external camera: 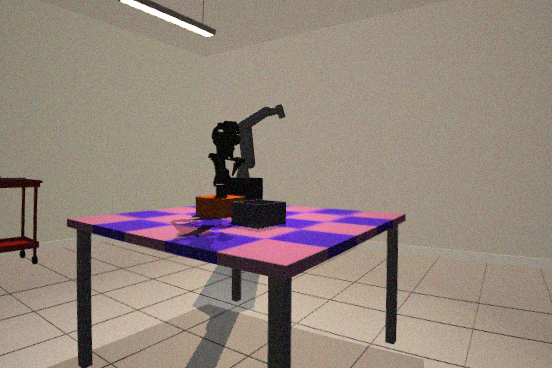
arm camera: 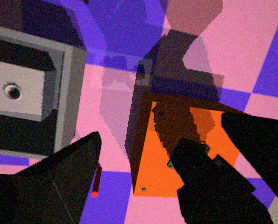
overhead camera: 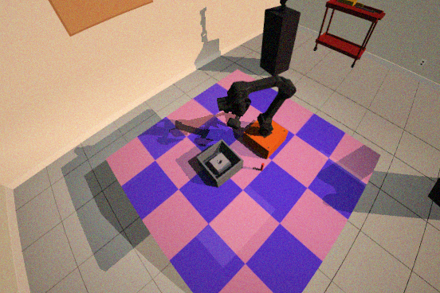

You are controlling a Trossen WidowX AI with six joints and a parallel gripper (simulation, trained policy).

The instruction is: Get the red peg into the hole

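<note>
Now: the red peg 23 cm to the left of my gripper tip and 19 cm below it. From my gripper tip the other things lie so: plate: 19 cm ahead, 18 cm below, 8 cm to the left; grey box: 20 cm below, 19 cm ahead, 8 cm to the left.
</note>
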